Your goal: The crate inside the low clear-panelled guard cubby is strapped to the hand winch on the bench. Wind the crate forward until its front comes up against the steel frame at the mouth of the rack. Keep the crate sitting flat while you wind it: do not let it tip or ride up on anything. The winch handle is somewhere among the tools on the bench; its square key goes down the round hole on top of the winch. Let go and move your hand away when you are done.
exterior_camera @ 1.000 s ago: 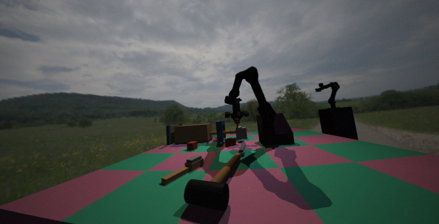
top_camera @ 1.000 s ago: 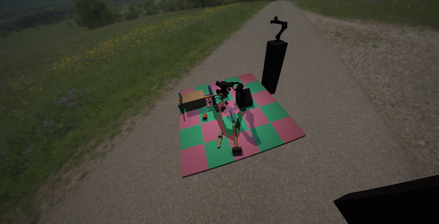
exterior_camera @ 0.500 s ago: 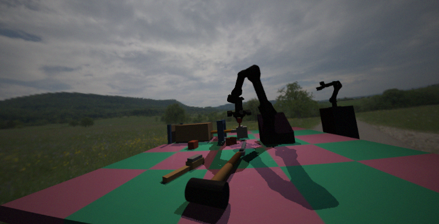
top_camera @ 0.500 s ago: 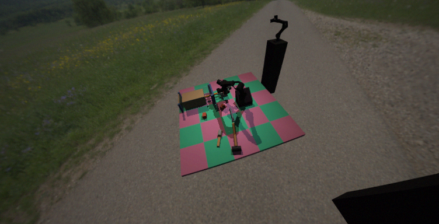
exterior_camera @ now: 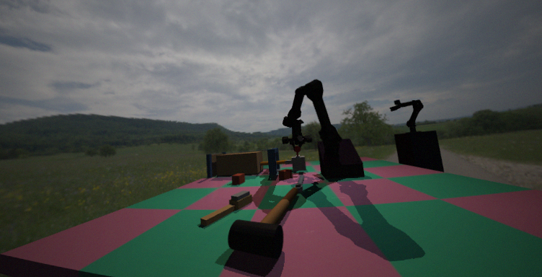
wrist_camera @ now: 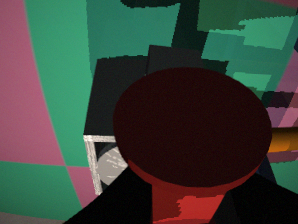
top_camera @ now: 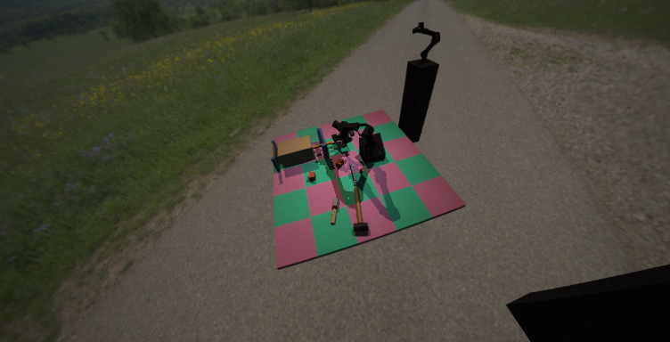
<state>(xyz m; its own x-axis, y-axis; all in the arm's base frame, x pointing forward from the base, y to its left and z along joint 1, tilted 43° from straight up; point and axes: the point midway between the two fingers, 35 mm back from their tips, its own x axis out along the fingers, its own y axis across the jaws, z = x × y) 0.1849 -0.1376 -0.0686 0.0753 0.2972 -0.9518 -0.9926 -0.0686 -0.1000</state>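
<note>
The winch handle is 20 mm to the right of my gripper tip and 30 mm below it. Round my gripper tip: grey winch 20 mm behind, 90 mm to the right, 100 mm below; then red knob 20 mm to the left; then frame 160 mm ahead, 80 mm to the right, 30 mm below.
</note>
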